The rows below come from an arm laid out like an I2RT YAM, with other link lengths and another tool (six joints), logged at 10 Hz.
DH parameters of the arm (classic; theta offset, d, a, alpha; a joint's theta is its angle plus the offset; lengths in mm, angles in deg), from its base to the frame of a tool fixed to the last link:
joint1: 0 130.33 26.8 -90
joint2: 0 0 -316.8 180
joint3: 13.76 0 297.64 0
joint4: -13.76 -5.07 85.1 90
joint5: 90 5.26 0 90
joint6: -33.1 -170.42 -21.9 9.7
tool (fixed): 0 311.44 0 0
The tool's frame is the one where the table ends.
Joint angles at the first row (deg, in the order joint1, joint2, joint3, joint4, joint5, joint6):
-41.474 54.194 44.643 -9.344 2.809 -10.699
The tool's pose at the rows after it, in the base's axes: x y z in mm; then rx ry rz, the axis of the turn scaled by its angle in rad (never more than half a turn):
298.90 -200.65 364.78 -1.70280 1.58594 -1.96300
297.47 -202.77 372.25 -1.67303 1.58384 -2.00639
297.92 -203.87 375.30 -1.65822 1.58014 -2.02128
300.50 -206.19 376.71 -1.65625 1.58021 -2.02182
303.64 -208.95 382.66 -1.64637 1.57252 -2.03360
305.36 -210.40 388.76 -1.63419 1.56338 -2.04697
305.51 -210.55 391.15 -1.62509 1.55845 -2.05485
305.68 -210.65 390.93 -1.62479 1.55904 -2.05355
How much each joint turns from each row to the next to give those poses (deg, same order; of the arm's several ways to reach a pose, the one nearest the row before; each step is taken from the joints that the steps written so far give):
0.000 -0.393 0.372 1.508 1.048 0.677
-0.021 -0.351 -0.001 1.398 0.941 0.263
0.001 0.089 0.044 0.767 0.176 0.241
-0.001 0.742 0.503 0.282 -0.001 0.065
-0.001 0.852 0.982 0.504 -0.023 0.087
0.001 0.437 0.766 0.415 -0.043 0.132
-0.001 0.001 0.088 0.371 -0.023 0.152
0.001 0.044 0.000 0.001 -0.021 0.044

